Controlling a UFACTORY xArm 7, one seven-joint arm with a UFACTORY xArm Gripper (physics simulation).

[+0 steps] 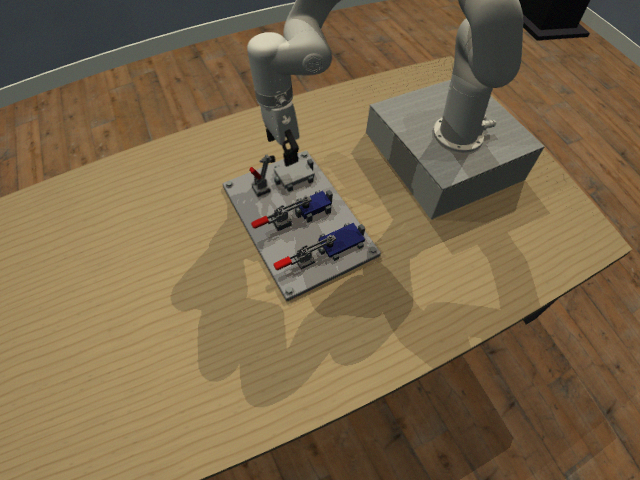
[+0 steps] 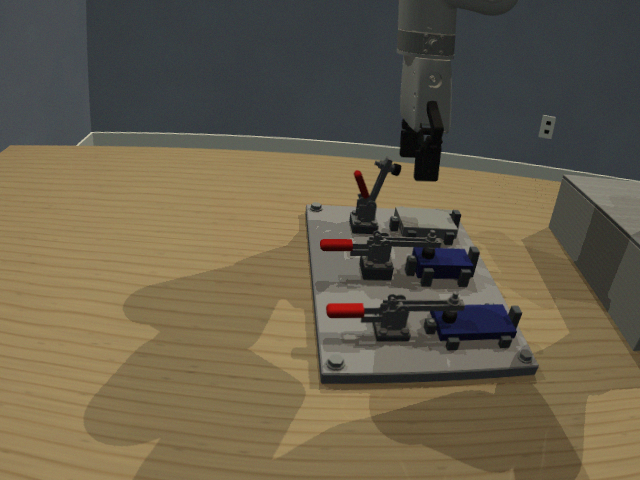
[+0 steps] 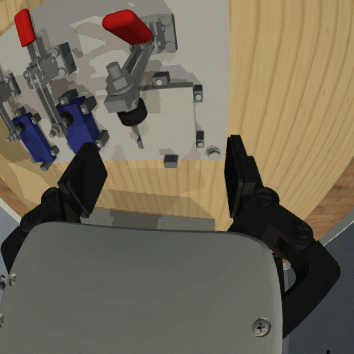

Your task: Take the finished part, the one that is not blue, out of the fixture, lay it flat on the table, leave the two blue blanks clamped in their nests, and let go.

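Note:
The finished part, a pale grey block, lies flat in the far nest of the fixture plate. That nest's toggle clamp stands open, its arm raised. The middle blue blank and the near blue blank sit in their nests with clamp arms down on them. My gripper is open and empty, above the finished part and not touching it.
Two red clamp handles lie low toward the plate's left edge. The raised clamp's red handle stands beside the far nest. The grey base block stands right of the plate on the wooden table.

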